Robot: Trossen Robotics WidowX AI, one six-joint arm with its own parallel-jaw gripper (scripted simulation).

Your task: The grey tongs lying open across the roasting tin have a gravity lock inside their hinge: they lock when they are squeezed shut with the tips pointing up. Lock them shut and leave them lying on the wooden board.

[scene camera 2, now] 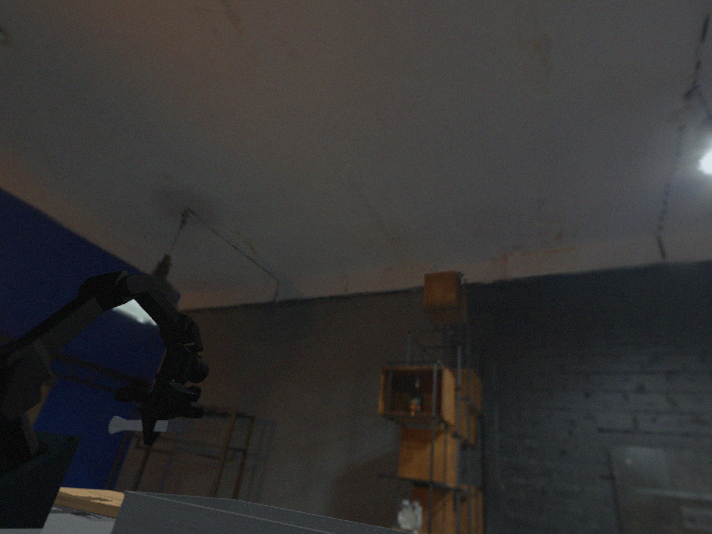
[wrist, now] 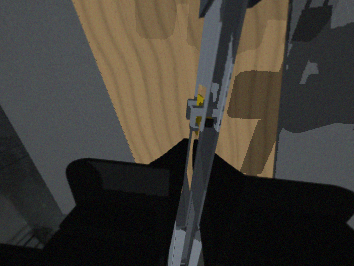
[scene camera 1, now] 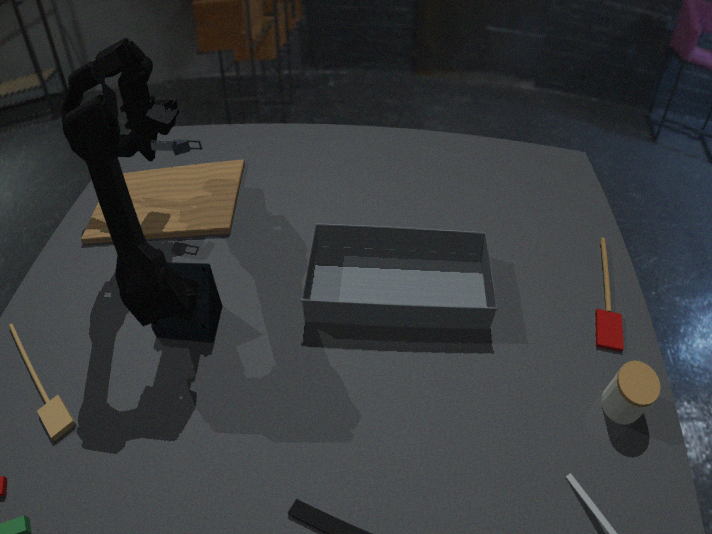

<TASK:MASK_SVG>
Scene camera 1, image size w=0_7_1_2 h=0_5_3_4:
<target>my gripper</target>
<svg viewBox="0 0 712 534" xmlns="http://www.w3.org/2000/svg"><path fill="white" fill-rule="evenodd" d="M177 101L172 98L155 100L154 95L150 96L148 94L144 99L132 104L123 103L120 110L126 113L128 120L124 126L126 127L125 129L131 129L131 132L128 135L119 135L116 149L117 156L129 158L139 151L146 157L147 161L153 161L156 151L151 149L150 143L155 143L151 140L157 141L158 132L161 135L168 135L175 125L176 116L179 114Z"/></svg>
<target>wooden spatula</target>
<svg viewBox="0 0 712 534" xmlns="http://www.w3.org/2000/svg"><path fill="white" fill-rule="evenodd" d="M10 324L9 328L25 360L25 364L46 403L37 412L50 437L55 441L76 425L76 422L59 395L49 400L17 335L14 325Z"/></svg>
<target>red spatula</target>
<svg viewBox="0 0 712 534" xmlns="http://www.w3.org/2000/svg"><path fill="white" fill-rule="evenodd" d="M601 238L606 308L605 311L601 309L595 311L596 346L622 352L624 350L622 314L611 312L607 248L605 238Z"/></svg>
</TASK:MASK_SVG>
